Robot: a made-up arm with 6 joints.
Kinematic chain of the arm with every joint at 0, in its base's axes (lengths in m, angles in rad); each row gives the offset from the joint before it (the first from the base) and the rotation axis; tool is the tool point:
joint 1: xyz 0 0 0.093 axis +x
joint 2: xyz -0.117 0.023 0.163 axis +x
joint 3: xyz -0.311 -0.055 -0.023 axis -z
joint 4: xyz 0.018 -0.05 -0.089 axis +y
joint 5: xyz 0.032 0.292 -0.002 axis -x
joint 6: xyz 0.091 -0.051 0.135 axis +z
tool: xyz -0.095 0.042 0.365
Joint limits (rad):
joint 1: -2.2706..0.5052
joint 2: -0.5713..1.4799
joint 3: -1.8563..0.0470
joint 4: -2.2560..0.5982
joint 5: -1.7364..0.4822
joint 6: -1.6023..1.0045
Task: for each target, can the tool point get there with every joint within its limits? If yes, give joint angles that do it. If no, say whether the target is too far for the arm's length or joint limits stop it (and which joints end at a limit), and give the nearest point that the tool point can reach.
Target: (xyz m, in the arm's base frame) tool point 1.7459 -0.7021 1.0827
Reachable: no: too far | nearest point -0.0046 -0.3297 0.5988 | short by 1.854 m
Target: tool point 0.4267 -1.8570 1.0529
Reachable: no: too far | nearest point -0.1728 -0.5017 0.5383 | short by 1.569 m
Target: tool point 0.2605 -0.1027 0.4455
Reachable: no: joint limits stop it (at a limit: joint 2, joint 3, joint 4, joint 6) | nearest point 0.0209 -0.1068 0.4594 | short by 0.240 m
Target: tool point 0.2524 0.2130 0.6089
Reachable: no: joint limits stop it (at a limit: joint 3, joint 4, joint 6) | nearest point 0.0170 0.1993 0.5756 | short by 0.238 m
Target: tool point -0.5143 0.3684 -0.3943
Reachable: yes | joints -1.8461 -0.1745 -0.3570 -0.0849 0.1483 -0.5187
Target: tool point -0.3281 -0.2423 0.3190
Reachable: yes | joints 0.0405 0.6622 -1.2122 -0.3672 -0.8693 -0.2888
